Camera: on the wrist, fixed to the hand. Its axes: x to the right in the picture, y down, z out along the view.
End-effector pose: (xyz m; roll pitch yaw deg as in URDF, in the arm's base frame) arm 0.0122 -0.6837 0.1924 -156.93 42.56 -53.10
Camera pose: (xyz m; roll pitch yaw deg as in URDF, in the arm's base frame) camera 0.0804 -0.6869 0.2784 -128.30 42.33 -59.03
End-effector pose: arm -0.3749 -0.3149 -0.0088 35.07 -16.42 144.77
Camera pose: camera -0.3593 -0.2864 -0.1137 66.40 -17.21 149.27
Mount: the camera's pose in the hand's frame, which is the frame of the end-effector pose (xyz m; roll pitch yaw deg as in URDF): -0.0261 -0.0848 -0.0647 32.69 1.78 4.00
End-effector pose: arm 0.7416 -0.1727 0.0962 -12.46 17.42 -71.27
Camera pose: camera 0.6377 -0.1675 0.0612 21.37 19.99 -67.53
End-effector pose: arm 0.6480 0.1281 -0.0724 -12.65 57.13 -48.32
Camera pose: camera 0.5413 0.1022 -0.0747 25.89 59.56 -41.38
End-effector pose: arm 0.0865 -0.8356 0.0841 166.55 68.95 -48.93
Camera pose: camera 0.1804 -0.7949 0.1240 -168.76 66.05 -57.51
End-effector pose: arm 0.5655 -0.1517 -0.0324 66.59 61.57 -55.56
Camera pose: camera 0.5282 -0.0518 -0.0587 104.56 58.46 -49.39
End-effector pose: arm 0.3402 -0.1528 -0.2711 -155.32 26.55 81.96
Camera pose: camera 0.2933 -0.1272 -0.1752 -124.88 26.52 77.07
